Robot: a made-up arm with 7 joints.
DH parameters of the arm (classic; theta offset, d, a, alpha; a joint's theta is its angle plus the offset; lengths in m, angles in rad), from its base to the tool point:
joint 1: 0 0.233 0 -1.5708
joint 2: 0 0 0 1.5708
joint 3: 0 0.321 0.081 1.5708
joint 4: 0 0 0.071 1.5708
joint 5: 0 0.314 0 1.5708
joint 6: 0 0 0.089 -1.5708
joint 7: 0 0.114 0 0
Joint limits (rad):
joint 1: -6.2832..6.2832
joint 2: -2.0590..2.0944
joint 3: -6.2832..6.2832
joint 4: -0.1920..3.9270
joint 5: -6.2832..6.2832
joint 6: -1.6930..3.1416
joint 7: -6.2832..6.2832
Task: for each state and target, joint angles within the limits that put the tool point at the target. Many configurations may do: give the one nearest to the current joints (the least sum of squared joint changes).
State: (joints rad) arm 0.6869 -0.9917 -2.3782 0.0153 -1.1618 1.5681 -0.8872
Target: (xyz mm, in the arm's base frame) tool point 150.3 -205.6 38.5
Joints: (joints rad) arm 0.8770 -1.0517 -1.9736 0.4588 -1.2301 1.3533 -0.8872
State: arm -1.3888 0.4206 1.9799 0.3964 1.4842 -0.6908 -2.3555
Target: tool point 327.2 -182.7 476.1
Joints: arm -1.9744 0.6806 2.2489 0.8684 1.3445 -1.0923 -2.3555
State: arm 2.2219 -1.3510 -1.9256 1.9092 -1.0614 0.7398 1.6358
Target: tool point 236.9 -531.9 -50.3
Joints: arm 1.4872 -1.1976 -2.4948 1.5880 -1.0384 1.0520 1.6358
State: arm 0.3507 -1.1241 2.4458 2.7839 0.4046 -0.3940 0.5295
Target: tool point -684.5 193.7 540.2
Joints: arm -0.0802 -1.0525 2.3848 2.5884 0.4411 -0.1861 0.5295
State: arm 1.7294 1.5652 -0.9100 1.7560 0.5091 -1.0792 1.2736
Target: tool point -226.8 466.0 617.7
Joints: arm 2.3254 0.8839 -1.0542 2.3078 0.4958 -1.3623 1.2736
